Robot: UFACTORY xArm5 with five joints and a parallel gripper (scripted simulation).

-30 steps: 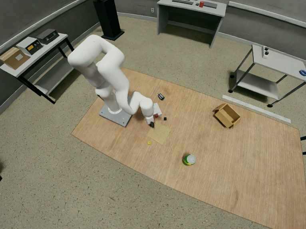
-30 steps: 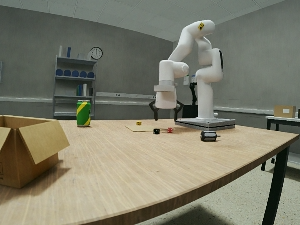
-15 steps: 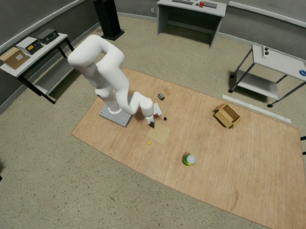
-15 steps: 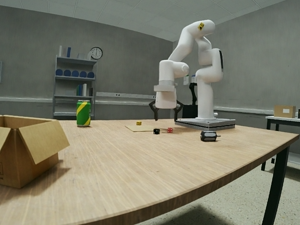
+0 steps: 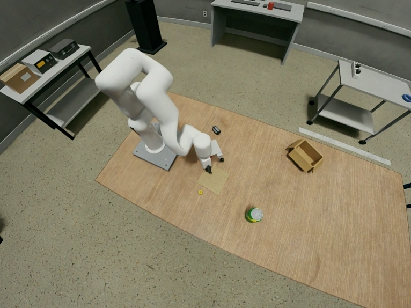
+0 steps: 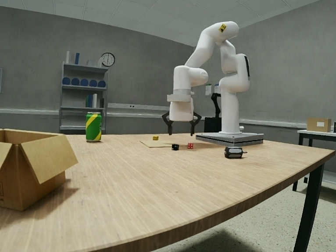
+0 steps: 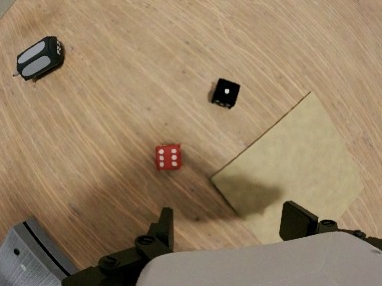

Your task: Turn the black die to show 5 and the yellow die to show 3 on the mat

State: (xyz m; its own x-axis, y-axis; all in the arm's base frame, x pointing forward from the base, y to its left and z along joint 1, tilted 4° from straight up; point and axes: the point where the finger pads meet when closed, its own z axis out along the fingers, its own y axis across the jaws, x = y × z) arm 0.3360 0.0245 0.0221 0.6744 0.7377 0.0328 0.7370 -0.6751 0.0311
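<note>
The black die is 70 mm ahead of my hand, 80 mm to the left of it and 40 mm below it. The rest, counted from my hand: yellow die (50 mm ahead, 150 mm to the right, 40 mm below); tan mat (70 mm ahead, 50 mm to the right, 50 mm below); red die (70 mm to the left, 40 mm below).
</note>
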